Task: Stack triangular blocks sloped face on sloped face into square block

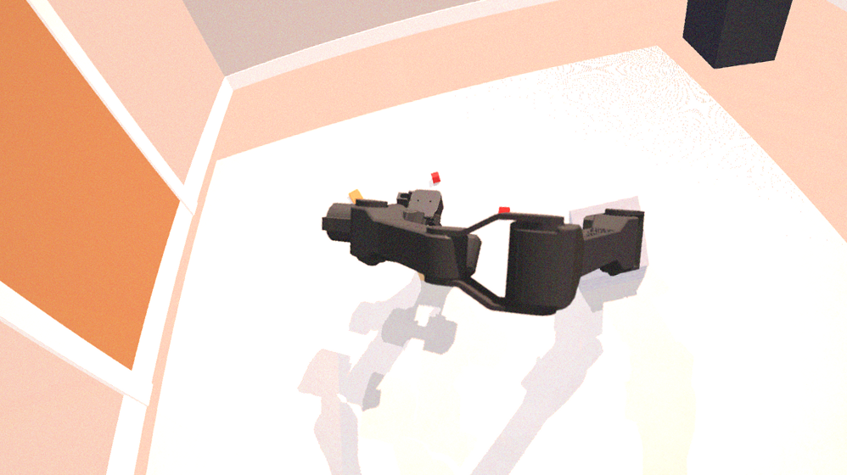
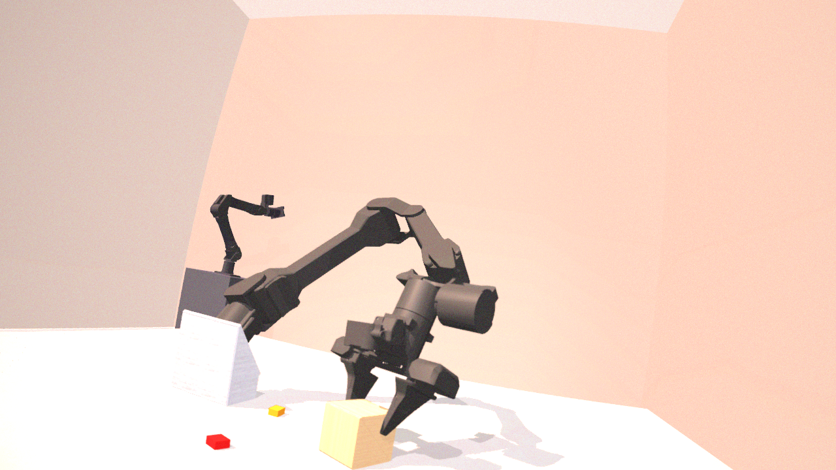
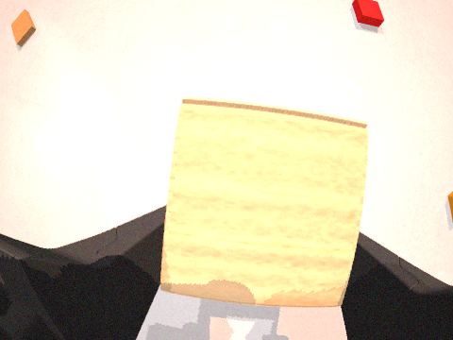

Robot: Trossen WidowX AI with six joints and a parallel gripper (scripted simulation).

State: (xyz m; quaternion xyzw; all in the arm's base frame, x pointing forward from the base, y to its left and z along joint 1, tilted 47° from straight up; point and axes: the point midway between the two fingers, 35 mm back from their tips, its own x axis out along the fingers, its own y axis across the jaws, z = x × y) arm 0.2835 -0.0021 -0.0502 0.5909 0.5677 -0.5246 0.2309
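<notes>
The wooden triangular block is 1 cm to the left of my gripper tip and 1 cm above it. Also, from my gripper tip: yellow cube: 16 cm behind, 5 cm to the left, 3 cm below.
</notes>
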